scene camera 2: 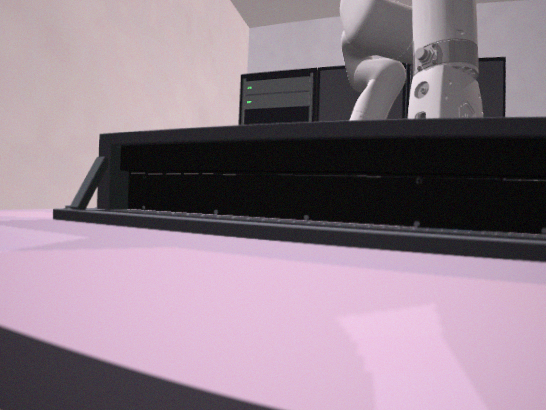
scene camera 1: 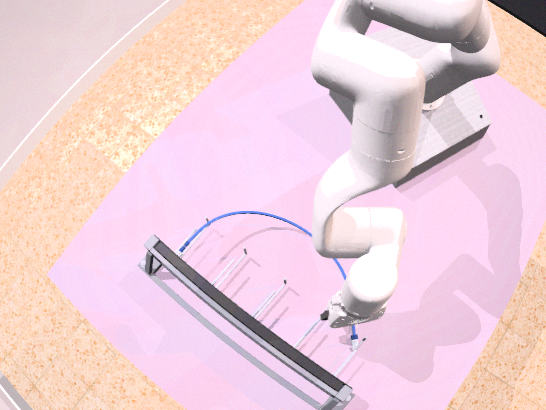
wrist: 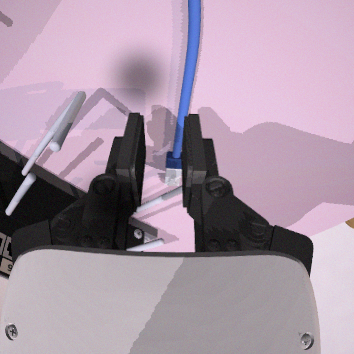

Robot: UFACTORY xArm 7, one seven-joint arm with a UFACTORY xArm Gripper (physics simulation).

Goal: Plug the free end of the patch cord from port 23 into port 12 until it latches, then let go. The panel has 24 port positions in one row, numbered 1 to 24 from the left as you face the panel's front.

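Places are measured from the arm's base along level axes (x up, y ahead, z left), in centimetres.
Pixels of known places: gripper, fingertip midpoint: [wrist: 163, 133].
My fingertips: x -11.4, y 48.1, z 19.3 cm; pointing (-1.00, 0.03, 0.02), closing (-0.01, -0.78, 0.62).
For each thing: its middle in the pictures, then the offset to it from my fingertips.
- free plug at the middle of its body: [wrist: 173, 171] [scene camera 1: 354, 342] dz +4.5, dx -1.5, dy +2.7 cm
- end at the middle of its body: [scene camera 1: 184, 247] dz -32.2, dx +5.8, dy +11.9 cm
- panel at the middle of its body: [scene camera 2: 309, 182] [scene camera 1: 255, 312] dz -14.0, dx +3.0, dy +11.4 cm
The free plug [scene camera 1: 354, 341] [wrist: 173, 170] of the blue patch cord [scene camera 1: 250, 213] [wrist: 193, 50] has a dark blue boot and a clear tip. It lies low over the pink mat near the panel's low-numbered end. The cord's other end [scene camera 1: 184, 246] is at the panel's far left end in scene camera 1. My gripper [wrist: 163, 133] is partly open and empty, above the plug. In the wrist view the plug shows between the fingers, nearer the right one, which partly overlaps it. The panel [scene camera 1: 250, 320] [scene camera 2: 300, 129] [wrist: 50, 205] stands upright; port 12 does not show. In scene camera 2 the panel hides the fingers.
Pale cable-support rods [scene camera 1: 270, 301] [wrist: 70, 120] stick out from the panel's port side, some close to the plug and fingers. The robot's base block [scene camera 1: 450, 145] stands at the upper right in scene camera 1. Rack equipment [scene camera 2: 277, 100] stands behind the panel in scene camera 2.
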